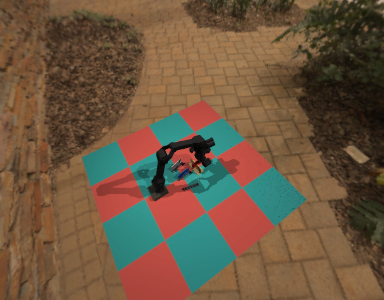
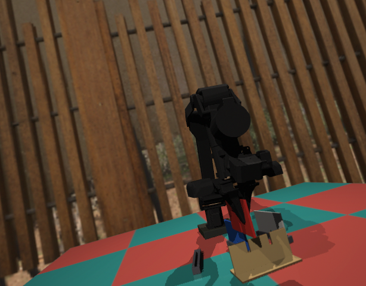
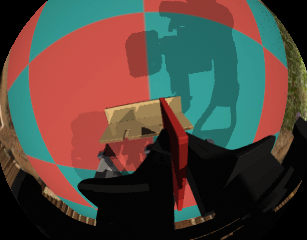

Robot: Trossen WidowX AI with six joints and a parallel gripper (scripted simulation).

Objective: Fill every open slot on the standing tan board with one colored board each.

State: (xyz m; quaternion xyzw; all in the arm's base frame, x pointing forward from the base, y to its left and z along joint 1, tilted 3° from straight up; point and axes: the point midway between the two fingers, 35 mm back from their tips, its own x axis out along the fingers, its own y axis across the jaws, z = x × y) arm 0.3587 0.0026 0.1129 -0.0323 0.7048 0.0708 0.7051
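Now: the red board 30 mm behind my gripper tip. Round my gripper tip: blue board: 140 mm behind, 70 mm below, 10 mm to the left; tan board: 80 mm below, 30 mm behind, 20 mm to the left; grey board: 160 mm behind, 100 mm to the left, 70 mm below.
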